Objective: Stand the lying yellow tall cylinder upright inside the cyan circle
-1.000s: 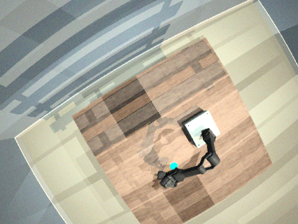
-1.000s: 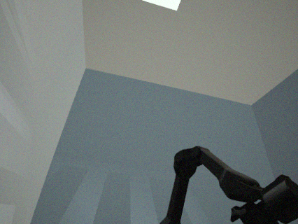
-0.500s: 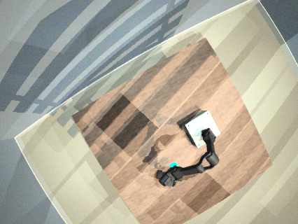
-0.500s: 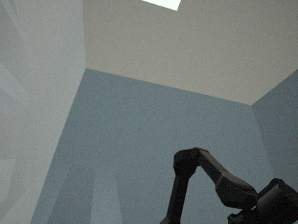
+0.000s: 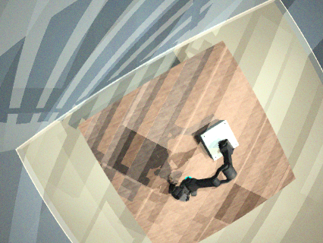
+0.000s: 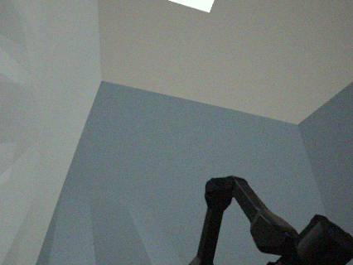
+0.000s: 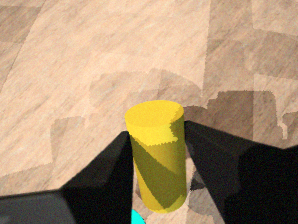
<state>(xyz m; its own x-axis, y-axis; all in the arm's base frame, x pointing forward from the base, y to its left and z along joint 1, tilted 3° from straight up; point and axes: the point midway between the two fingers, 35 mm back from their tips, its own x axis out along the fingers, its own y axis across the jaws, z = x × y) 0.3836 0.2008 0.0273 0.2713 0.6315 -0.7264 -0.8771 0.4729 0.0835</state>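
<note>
My gripper tip is now 10 cm above the cyan circle, 8 cm past it and 4 cm to the left of it. The rest, counted from my gripper tip: yellow tall cylinder: 2 cm below, 1 cm to the right, 1 cm behind.
</note>
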